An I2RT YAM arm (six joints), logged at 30 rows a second.
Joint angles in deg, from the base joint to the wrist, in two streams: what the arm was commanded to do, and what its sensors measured. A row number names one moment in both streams.
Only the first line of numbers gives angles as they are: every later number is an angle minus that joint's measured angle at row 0.
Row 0, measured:
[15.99 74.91 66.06 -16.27 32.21 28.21]
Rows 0 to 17, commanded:
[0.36 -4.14 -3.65 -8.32 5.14 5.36]
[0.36 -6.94 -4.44 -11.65 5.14 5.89]
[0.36 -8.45 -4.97 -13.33 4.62 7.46]
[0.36 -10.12 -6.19 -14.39 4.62 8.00]
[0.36 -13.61 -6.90 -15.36 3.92 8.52]
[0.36 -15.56 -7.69 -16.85 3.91 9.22]
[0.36 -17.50 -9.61 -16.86 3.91 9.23]
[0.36 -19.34 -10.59 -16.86 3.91 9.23]
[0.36 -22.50 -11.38 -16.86 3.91 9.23]
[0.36 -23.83 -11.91 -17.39 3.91 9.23]
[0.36 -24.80 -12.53 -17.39 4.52 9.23]
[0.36 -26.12 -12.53 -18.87 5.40 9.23]
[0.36 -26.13 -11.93 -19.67 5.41 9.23]
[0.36 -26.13 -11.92 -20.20 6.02 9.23]
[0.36 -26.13 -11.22 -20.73 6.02 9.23]
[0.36 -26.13 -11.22 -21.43 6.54 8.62]
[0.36 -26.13 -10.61 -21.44 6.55 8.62]
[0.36 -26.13 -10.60 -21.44 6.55 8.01]
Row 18, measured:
[0.00 -26.60 -12.06 -18.71 4.32 8.17]
